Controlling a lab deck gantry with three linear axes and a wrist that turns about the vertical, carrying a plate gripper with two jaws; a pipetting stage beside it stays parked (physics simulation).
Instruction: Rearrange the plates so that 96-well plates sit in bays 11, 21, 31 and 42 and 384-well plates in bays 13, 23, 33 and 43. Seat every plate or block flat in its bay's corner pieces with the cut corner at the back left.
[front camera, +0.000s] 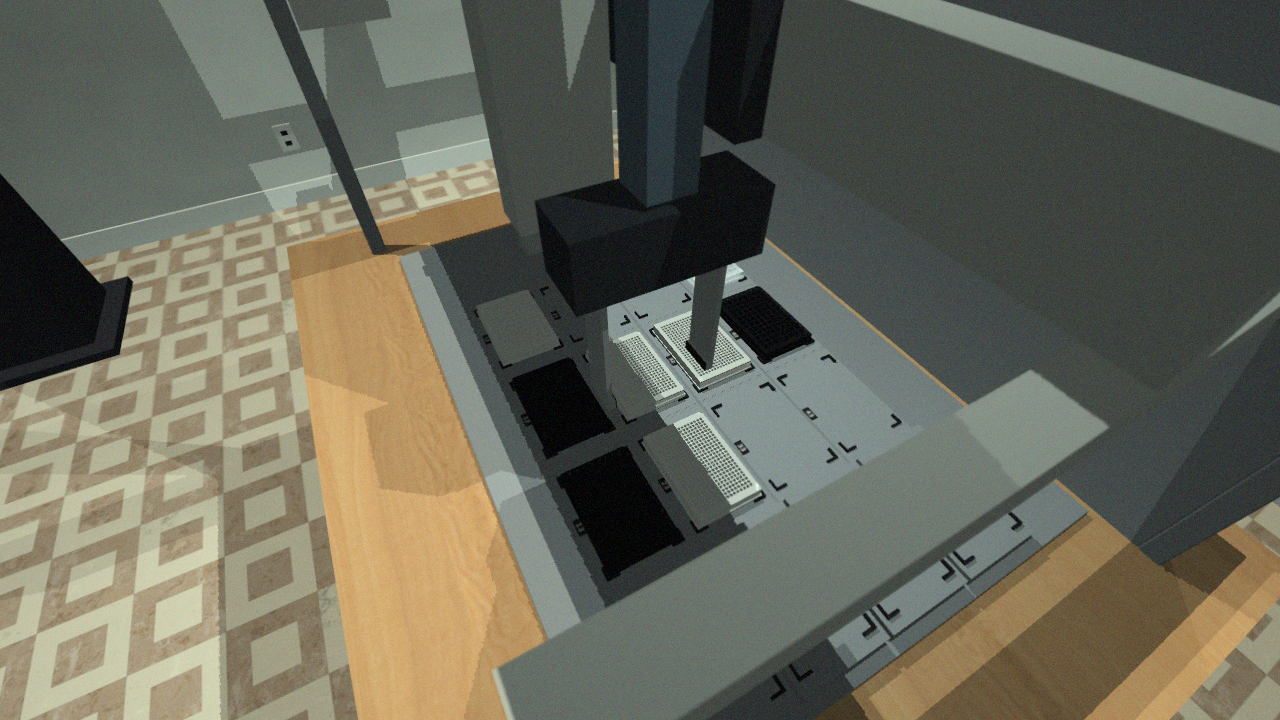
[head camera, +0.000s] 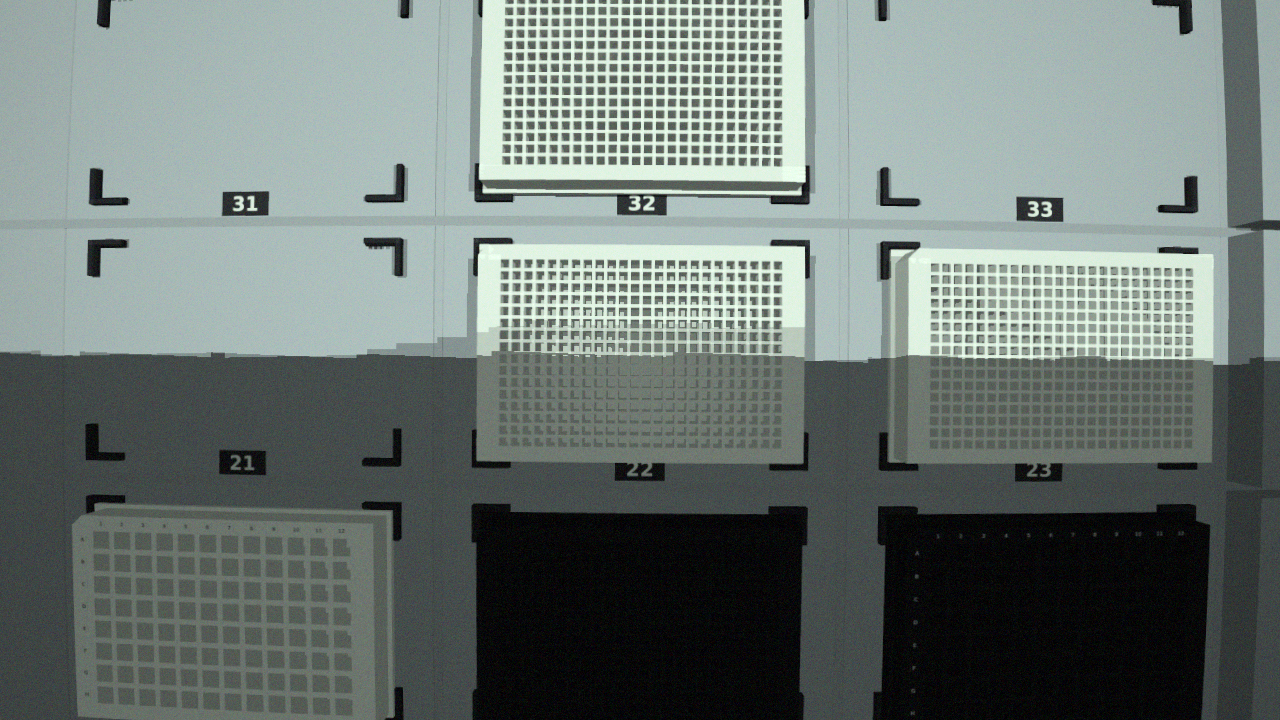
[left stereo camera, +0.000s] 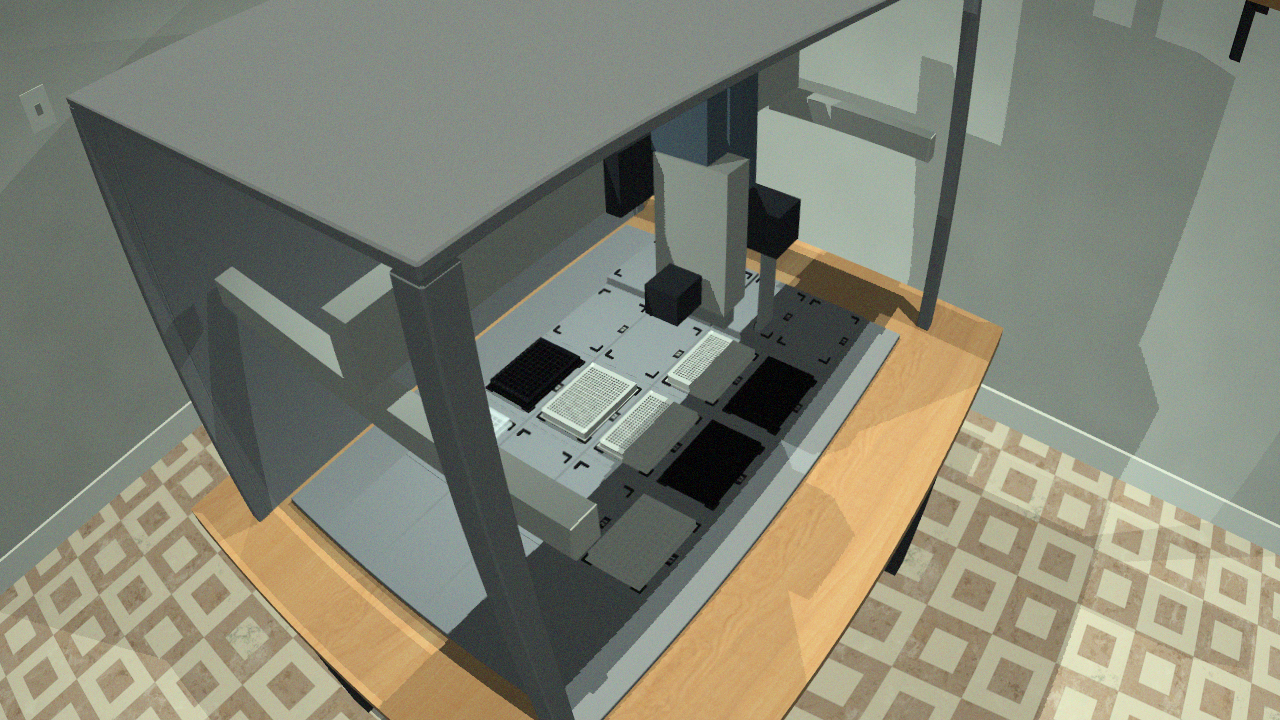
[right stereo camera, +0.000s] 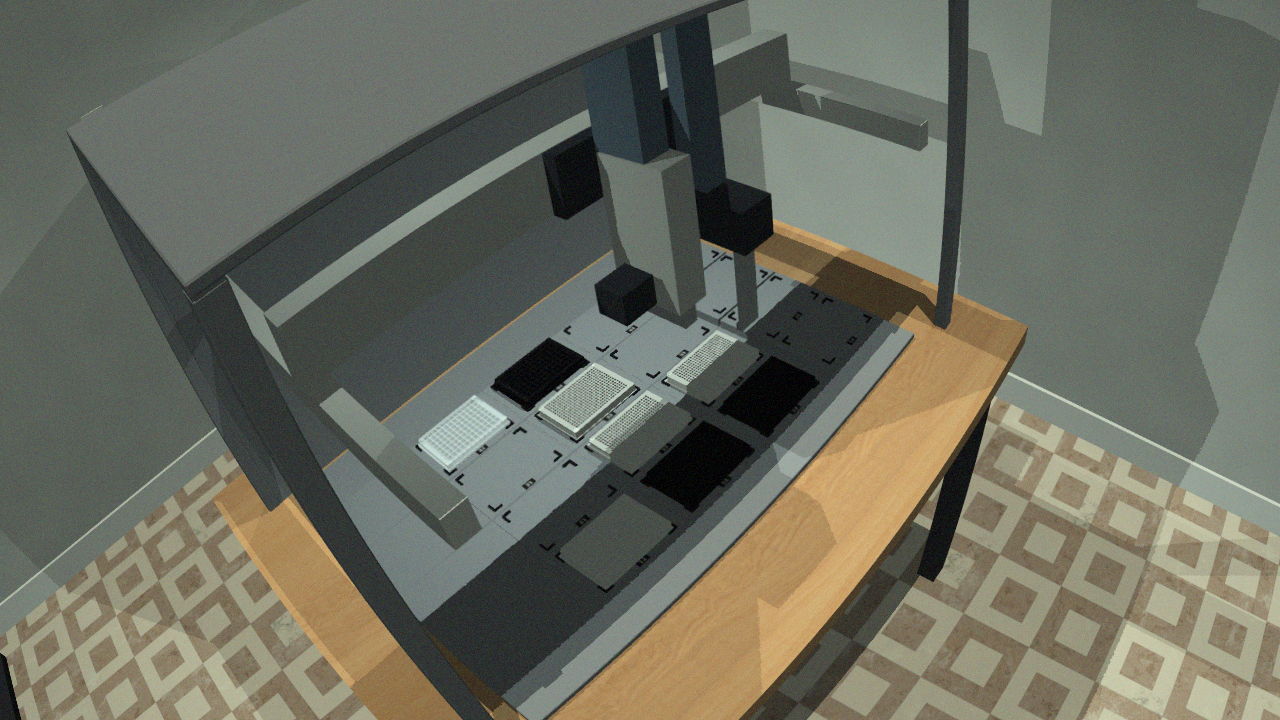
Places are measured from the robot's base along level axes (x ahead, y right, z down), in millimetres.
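Pixels of known places: gripper, fingertip midpoint: (front camera: 652, 375) (right stereo camera: 717, 309); robot's base, origin of the base link: (front camera: 476, 312) (head camera: 104, 701) (left stereo camera: 639, 591) (right stereo camera: 606, 590).
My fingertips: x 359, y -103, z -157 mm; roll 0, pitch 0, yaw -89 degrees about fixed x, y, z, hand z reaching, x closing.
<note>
Ahead of a thing's pixels: the offset from my fingertips to its middle. "pt": to the spot under its first point.
My gripper (front camera: 655, 386) is open, its two jaws hanging above the deck with no plate visible between them; the far jaw is hidden in the stereo views. White 384-well plates sit in bay 32 {pt dx -131, dy -148, dz +143 mm} (head camera: 642, 89) (right stereo camera: 586, 398), bay 22 {pt dx -131, dy -45, dz +143 mm} (head camera: 640, 358) (right stereo camera: 640, 429) and bay 23 {pt dx +30, dy -47, dz +143 mm} (head camera: 1056, 358) (right stereo camera: 713, 365). A pale 96-well plate {dx -295, dy +60, dz +150 mm} (head camera: 223, 608) (right stereo camera: 617, 541) is in bay 11. A black 96-well plate {dx +33, dy +60, dz +150 mm} (head camera: 1047, 617) (right stereo camera: 769, 394) is in bay 13. Another black plate {dx -131, dy +60, dz +150 mm} (head camera: 640, 617) (right stereo camera: 696, 463) is in bay 12, its wells lost in shadow. A coarse-welled black plate {dx -131, dy -261, dz +150 mm} (front camera: 765, 322) (right stereo camera: 539, 369) is in bay 42.
A clear whitish plate {dx -295, dy -261, dz +150 mm} (right stereo camera: 462, 431) is in bay 41. Bays 21 {pt dx -295, dy -44, dz +157 mm} (head camera: 241, 358), 31 (head camera: 246, 98) and 33 {pt dx +34, dy -155, dz +157 mm} (head camera: 1038, 98) hold no plate. The pipetting stage (left stereo camera: 698, 232) (right stereo camera: 653, 232) stands beside the gripper. A grey beam (front camera: 805, 528) crosses the front view.
</note>
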